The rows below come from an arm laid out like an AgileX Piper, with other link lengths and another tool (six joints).
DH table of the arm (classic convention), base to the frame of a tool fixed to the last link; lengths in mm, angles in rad. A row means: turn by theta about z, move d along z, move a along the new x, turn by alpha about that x. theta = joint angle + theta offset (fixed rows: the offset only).
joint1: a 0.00  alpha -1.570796  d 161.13  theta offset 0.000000
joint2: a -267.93  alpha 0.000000  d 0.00  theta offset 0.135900
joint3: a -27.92  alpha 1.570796  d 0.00  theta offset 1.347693
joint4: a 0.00  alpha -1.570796  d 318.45  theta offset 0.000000
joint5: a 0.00  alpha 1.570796  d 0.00  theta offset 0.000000
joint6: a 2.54  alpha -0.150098  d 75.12  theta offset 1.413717
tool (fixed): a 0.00  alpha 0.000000  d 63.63  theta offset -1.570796
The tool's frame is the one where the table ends.
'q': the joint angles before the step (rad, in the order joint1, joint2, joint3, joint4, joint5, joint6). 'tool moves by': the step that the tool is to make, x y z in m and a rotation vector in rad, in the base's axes. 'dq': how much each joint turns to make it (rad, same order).
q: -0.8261, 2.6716, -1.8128, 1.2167, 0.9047, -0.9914
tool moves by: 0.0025, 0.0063, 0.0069, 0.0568, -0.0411, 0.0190
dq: 0.0001, 0.0003, -0.0011, 0.0407, 0.0629, -0.0078
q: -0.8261, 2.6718, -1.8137, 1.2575, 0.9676, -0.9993
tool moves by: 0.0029, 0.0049, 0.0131, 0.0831, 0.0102, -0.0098
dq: 0.0046, -0.0203, 0.0001, -0.0046, 0.0496, 0.0913
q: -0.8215, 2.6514, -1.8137, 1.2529, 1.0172, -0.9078
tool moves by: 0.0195, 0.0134, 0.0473, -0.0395, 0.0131, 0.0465
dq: 0.0479, -0.0999, 0.0000, -0.0793, 0.0050, 0.0991
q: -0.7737, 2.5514, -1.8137, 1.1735, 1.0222, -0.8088
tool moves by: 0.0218, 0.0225, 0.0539, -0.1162, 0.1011, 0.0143
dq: 0.0847, -0.1358, 0.0000, -0.2124, -0.0617, 0.2221
